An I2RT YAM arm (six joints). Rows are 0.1 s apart.
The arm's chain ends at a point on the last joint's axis. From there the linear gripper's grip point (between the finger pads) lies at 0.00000 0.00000 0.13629 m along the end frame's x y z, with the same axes.
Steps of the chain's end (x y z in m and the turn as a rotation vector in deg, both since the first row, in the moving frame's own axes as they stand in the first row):
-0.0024, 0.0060, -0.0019, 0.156, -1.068, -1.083
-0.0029, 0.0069, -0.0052, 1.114, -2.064, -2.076
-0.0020, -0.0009, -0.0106, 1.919, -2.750, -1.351
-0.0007, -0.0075, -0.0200, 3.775, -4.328, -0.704
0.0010, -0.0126, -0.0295, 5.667, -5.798, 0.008
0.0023, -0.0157, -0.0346, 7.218, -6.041, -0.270
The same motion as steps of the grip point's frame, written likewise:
-0.0049, 0.0057, -0.0019, 0.156, -1.068, -1.083
-0.0079, 0.0043, -0.0053, 1.114, -2.064, -2.076
-0.0086, -0.0054, -0.0108, 1.919, -2.750, -1.351
-0.0110, -0.0164, -0.0207, 3.775, -4.328, -0.704
-0.0127, -0.0260, -0.0309, 5.667, -5.798, 0.008
-0.0120, -0.0328, -0.0364, 7.218, -6.041, -0.270

